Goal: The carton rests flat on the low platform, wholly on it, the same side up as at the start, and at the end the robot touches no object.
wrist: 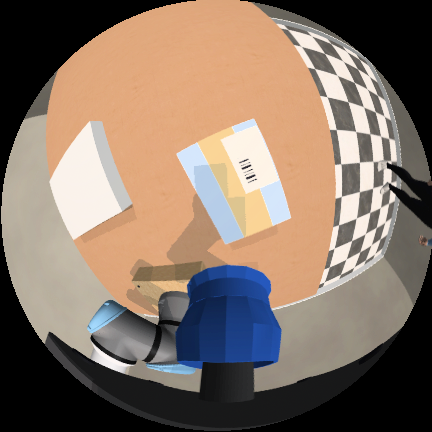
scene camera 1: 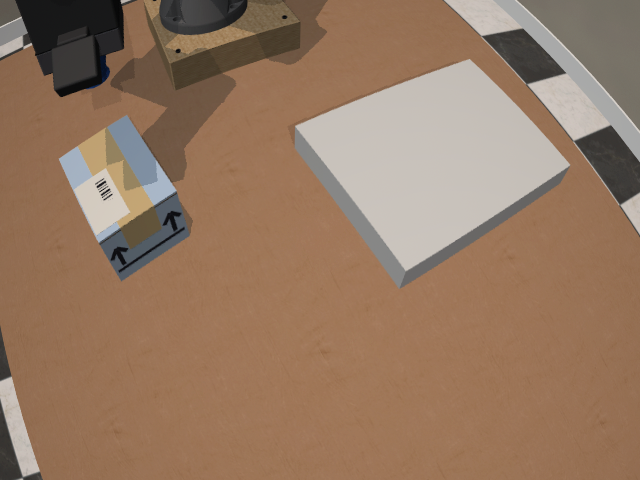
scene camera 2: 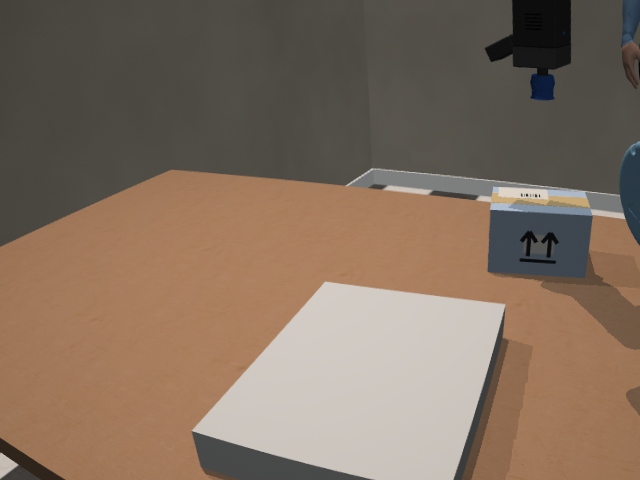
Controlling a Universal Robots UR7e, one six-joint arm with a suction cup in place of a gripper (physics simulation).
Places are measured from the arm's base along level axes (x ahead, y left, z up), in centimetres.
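Pixels of known places: hand, tool point: (wrist: 228,294) (scene camera 2: 542,97); arm's base, link origin: (wrist: 183,305) (scene camera 1: 203,8).
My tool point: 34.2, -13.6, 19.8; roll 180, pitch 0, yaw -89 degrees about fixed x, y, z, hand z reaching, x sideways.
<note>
Ahead of a thing's pixels: the offset from my tool point to its top centre, as dx, dy, dz. Level surfaces: height alone.
The light blue carton @[+0.2, -1.8, -16.2] (scene camera 1: 139,191) (scene camera 2: 540,227) (wrist: 232,187) stands upright on the table, with tan tape and a white barcode label on top and arrows on its sides pointing up. It is apart from the low platform. The platform @[+2.8, +40.9, -21.6] (scene camera 1: 431,165) (scene camera 2: 361,382) (wrist: 85,187) is a flat white slab, to the right of the carton in the first scene view. My gripper, a blue suction cup (scene camera 1: 103,73) (scene camera 2: 542,97) (wrist: 229,275), hangs above the carton's height, clear of it, with nothing on it; it is open. In the first scene view the wrist partly hides the cup.
The wooden base block (scene camera 1: 235,59) (wrist: 170,272) under the arm stands behind the carton and platform in the first scene view. The brown table @[dz -26.4] (scene camera 1: 310,361) (scene camera 2: 206,248) (wrist: 160,75) has checkered floor beyond its edge. A person partly shows at the right of the second scene and wrist views.
</note>
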